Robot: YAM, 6 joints.
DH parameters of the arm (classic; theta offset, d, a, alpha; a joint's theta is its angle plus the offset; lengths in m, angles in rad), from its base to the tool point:
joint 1: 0 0.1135 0.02 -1.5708
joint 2: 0 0 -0.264 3.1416
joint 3: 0.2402 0 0.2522 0
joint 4: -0.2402 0 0.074 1.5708
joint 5: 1.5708 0 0 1.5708
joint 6: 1.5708 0.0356 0 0
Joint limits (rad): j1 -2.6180..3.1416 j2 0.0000..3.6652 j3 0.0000..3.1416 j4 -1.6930..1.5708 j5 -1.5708..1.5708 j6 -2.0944..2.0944
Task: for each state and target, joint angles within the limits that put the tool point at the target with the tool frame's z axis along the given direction. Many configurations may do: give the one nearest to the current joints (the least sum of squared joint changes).
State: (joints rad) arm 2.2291 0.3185 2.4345 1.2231 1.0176 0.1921
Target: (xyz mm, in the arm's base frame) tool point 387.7 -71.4 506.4 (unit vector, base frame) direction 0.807 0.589 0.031
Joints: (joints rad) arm 2.8897 0.6488 2.4149 1.3267 0.8818 0.1921
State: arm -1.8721 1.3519 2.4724 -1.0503 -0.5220 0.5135
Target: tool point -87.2 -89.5 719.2 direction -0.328 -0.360 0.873
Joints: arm -2.3486 1.5558 2.6643 -0.0462 -0.0189 0.5135
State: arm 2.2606 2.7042 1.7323 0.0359 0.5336 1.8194
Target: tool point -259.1 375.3 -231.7 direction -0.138 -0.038 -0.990
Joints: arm 2.1645 3.3387 2.2787 -0.4647 -0.1360 1.8194
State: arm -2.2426 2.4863 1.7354 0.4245 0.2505 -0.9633
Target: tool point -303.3 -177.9 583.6 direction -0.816 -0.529 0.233
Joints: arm -2.6160 1.7813 2.3727 -0.3559 -0.0482 -0.9633
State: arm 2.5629 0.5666 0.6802 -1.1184 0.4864 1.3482
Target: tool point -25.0 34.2 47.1 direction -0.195 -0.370 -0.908
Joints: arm 1.9349 1.2644 0.0036 -0.6054 -0.3195 1.3482
